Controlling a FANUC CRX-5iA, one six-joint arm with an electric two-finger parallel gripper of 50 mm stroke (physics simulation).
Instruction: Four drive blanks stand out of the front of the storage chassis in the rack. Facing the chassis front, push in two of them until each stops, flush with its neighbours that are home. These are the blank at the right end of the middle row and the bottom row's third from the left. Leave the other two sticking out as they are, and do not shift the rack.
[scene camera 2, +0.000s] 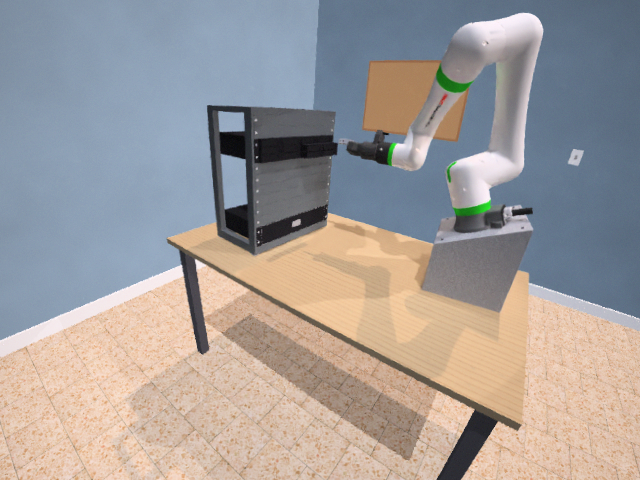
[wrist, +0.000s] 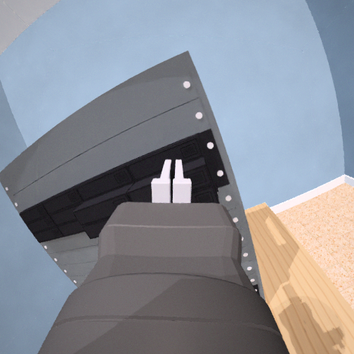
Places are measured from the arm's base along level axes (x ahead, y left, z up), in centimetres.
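Pixels of known places: gripper, fingertip midpoint: (scene camera 2: 339, 141); arm's base at its link origin: (scene camera 2: 475, 225).
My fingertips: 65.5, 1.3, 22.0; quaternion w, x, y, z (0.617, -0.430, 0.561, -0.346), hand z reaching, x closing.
Note:
Ahead of a thing's pixels: the offset from my fingertips to its middle, as dx, dy, dz. "pt": to the spot under its first point. Level surfaces: height alone.
The black storage chassis @[pt +5.6, +31.8, -2.7] (scene camera 2: 279, 149) (wrist: 215, 159) sits high in the grey rack @[+21.4, +19.5, -17.3] (scene camera 2: 294, 122) (wrist: 145, 100). Dark blanks @[pt +2.6, +10.0, -3.6] (scene camera 2: 320, 149) (wrist: 106, 204) stand out of its front towards the right in the scene view; individual edges are hard to tell apart. My gripper (scene camera 2: 340, 141) (wrist: 173, 169) is shut and empty. Its white fingertips are at the chassis's right end, close beside the protruding blanks in the scene view. In the wrist view they overlap the right part of the chassis front. Contact cannot be told. The gripper body hides part of the lower chassis front in the wrist view.
The rack stands upright on the wooden table @[dz -47.3] (scene camera 2: 310, 289) (wrist: 272, 245). A second black unit (scene camera 2: 276, 228) with a pale label sits at the rack's bottom. The arm's grey pedestal (scene camera 2: 475, 263) stands at the table's right. A cork board (scene camera 2: 400, 98) hangs on the wall behind.

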